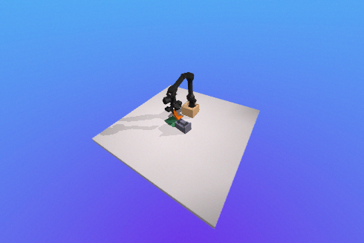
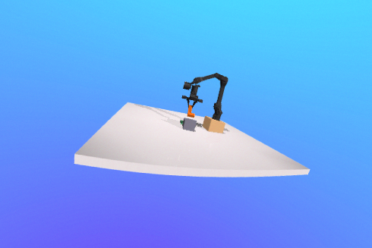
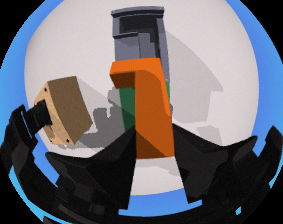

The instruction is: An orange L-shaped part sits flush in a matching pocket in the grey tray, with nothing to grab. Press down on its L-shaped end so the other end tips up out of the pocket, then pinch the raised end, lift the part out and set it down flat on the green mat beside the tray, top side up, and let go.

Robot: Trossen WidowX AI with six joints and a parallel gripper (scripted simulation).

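Now: gripper tip 16 cm above the green mat, 5 cm to the left of it and 1 cm past it. Round my gripper tip: orange L-shaped part 3 cm to the left, 3 cm below, 1 cm behind.
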